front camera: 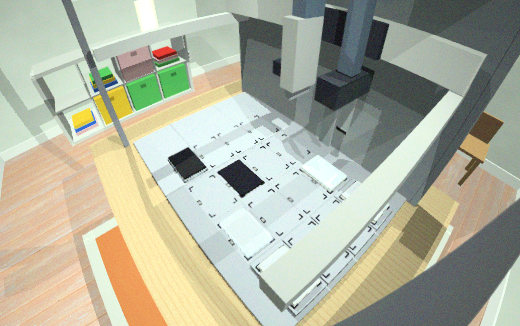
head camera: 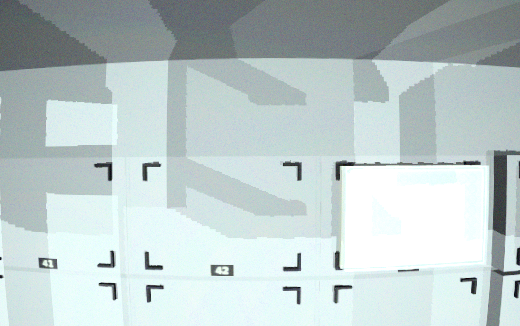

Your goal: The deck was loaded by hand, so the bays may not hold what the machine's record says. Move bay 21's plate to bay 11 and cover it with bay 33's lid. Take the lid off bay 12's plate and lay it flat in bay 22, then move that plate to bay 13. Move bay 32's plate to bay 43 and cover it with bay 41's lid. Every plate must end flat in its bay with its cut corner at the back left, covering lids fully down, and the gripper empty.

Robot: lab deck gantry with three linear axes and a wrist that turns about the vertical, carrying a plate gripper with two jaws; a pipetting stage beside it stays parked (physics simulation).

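Frame: origin at the robot's base, x ahead, y left, z up, level; millimetres.
Seen in the pictures: gripper, fingertip midpoint: [front camera: 333, 136]; robot's base at its link origin: [front camera: 168, 160].
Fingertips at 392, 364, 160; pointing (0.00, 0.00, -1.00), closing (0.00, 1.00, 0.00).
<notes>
Offsets run from my fingertips to a thing's top centre, as dx, dy, dz. "*": to the spot under its first point.
My gripper [front camera: 349, 131] hangs high behind the deck marks, fingers apart, no plate or lid visible between them; its tips blend into the grey background. In the front view a black-topped plate @(-328, -321, -143) [front camera: 186, 164] sits at the front left, in bay 11 by its place. A thin black lid @(-164, -214, -152) [front camera: 241, 177] lies flat in bay 22. A white plate @(+0, -321, -146) [front camera: 247, 232] lies flat in bay 13. A white covered plate @(+0, +0, -143) [front camera: 324, 172] [head camera: 414, 217] lies flat in bay 43, right of bay 42; its lid's seating is unclear from above. Bay 41 is bare. Cut corners are too small to tell.
A pale beam [front camera: 360, 200] crosses over the deck's right side and partly hides white pieces @(* +108, -323, -131) [front camera: 272, 257] there. The parked pipetting stage [front camera: 301, 55] stands left of the gripper column. A dark-sided piece @(* +84, +15, -152) [head camera: 500, 195] stands right of bay 43. Shelves [front camera: 191, 77] stand beyond the table.
</notes>
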